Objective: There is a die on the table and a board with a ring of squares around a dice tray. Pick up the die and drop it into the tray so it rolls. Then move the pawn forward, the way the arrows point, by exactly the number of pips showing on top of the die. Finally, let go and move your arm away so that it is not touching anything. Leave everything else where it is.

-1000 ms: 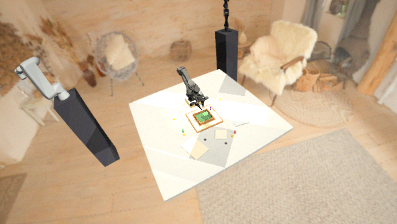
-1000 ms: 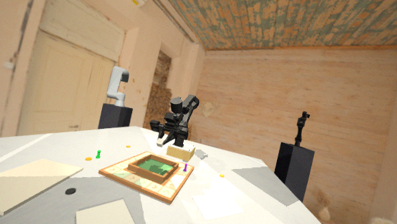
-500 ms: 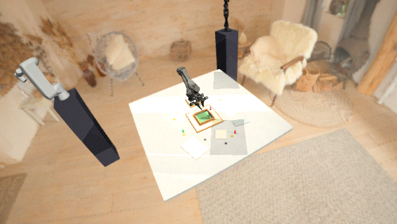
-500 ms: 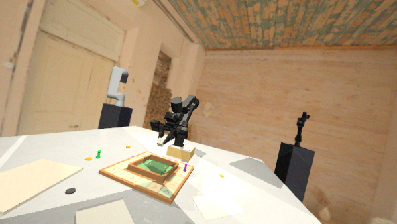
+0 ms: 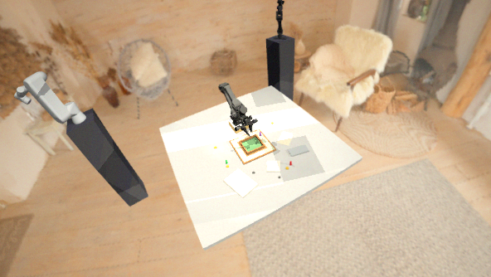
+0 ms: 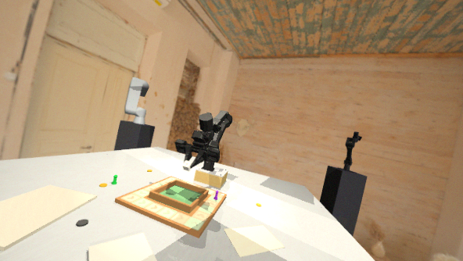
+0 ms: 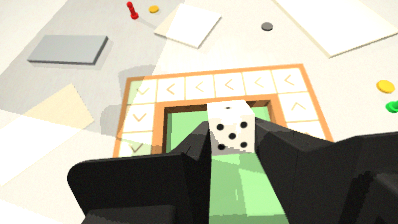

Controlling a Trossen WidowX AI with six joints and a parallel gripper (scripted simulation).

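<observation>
My gripper tip is 10 mm above the white die. The rest, counted from my gripper tip: purple pawn: 120 mm to the left, 100 mm below, 50 mm behind; green pawn: 260 mm to the right, 110 mm below, 20 mm ahead; green dice tray: 120 mm below.
</observation>
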